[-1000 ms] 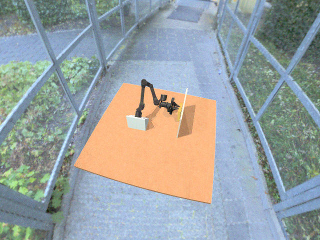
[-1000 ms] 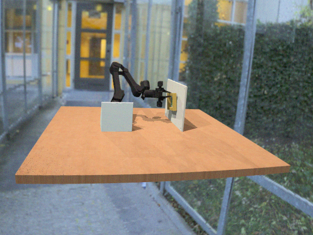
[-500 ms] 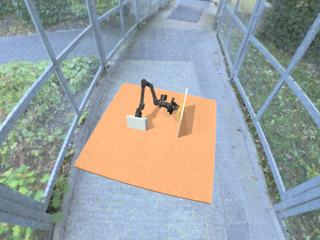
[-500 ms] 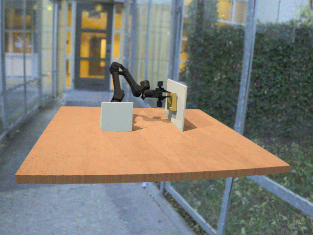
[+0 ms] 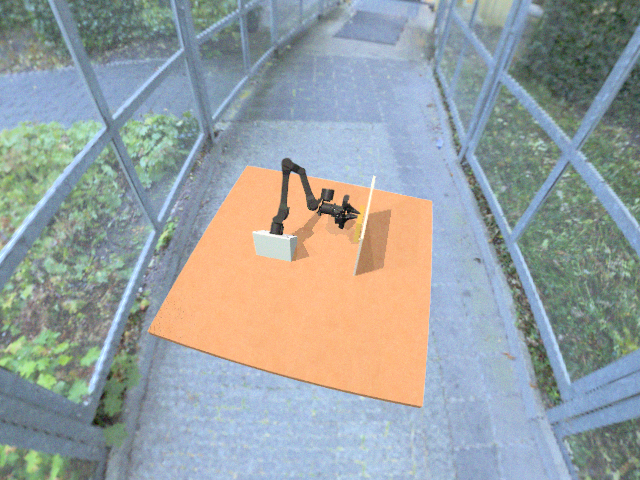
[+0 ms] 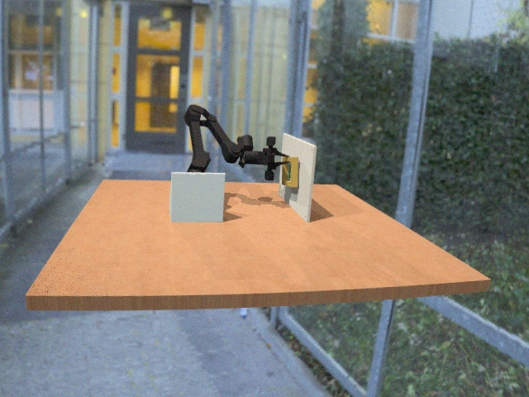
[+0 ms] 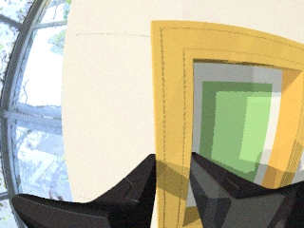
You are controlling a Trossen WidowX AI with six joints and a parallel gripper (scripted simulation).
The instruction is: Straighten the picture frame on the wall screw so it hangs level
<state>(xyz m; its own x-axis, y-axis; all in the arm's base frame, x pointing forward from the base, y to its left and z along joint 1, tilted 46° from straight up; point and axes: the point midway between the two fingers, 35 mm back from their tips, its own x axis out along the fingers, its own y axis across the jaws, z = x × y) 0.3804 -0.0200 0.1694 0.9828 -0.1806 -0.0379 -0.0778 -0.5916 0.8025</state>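
Right now the picture frame is 10 mm ahead of my gripper tip, 10 mm to the right of it and 50 mm below it.
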